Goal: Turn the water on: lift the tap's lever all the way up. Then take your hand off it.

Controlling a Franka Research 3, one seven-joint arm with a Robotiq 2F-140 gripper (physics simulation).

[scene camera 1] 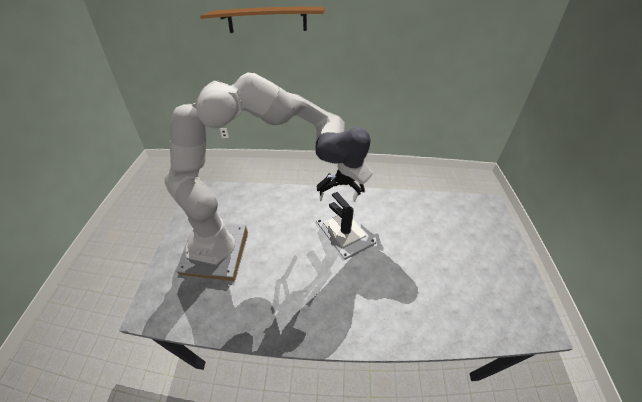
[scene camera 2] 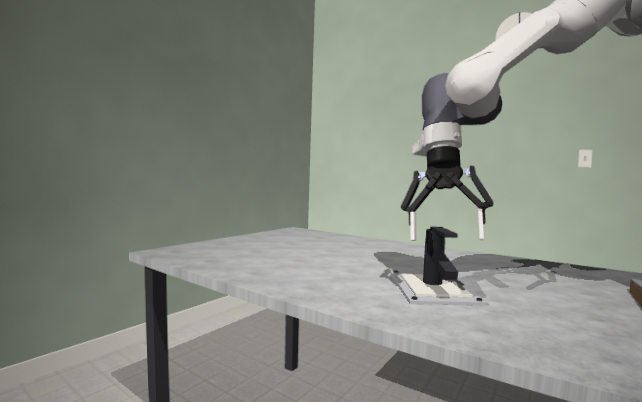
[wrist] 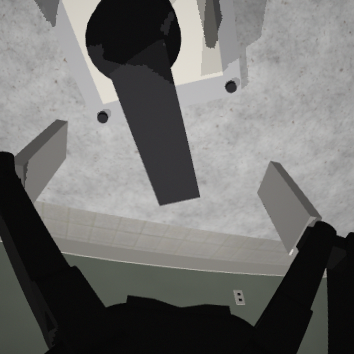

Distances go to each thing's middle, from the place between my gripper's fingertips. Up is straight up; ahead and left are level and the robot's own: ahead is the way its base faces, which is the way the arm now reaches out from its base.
Right now my hand is 2 cm short of the black lever (wrist: 136, 52) and 4 cm to the left of it. From my hand the other things lie so: base plate (scene camera 1: 350, 249) 4 cm ahead, 7 cm to the right, 13 cm below.
